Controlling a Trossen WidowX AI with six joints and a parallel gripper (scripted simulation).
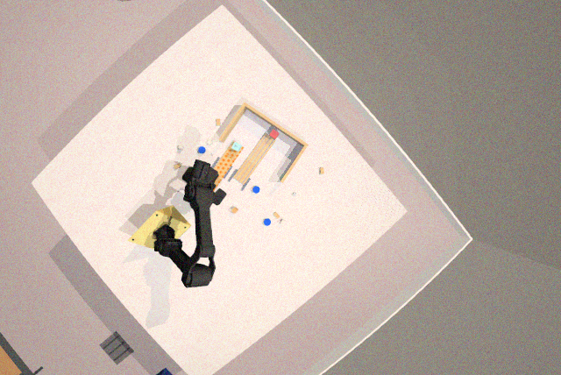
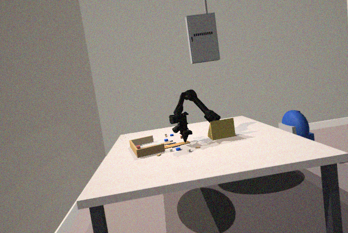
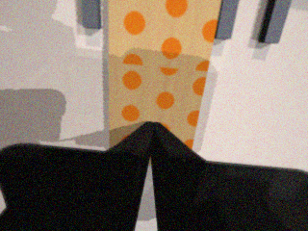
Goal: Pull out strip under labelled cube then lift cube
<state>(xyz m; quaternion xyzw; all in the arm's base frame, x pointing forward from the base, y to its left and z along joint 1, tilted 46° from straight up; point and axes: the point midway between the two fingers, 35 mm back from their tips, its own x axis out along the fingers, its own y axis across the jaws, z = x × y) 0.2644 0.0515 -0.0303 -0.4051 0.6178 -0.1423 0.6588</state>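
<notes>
Now: the light teal cube 19 cm ahead of my gripper tip, 7 cm to the left of it and 2 cm above it.
</notes>
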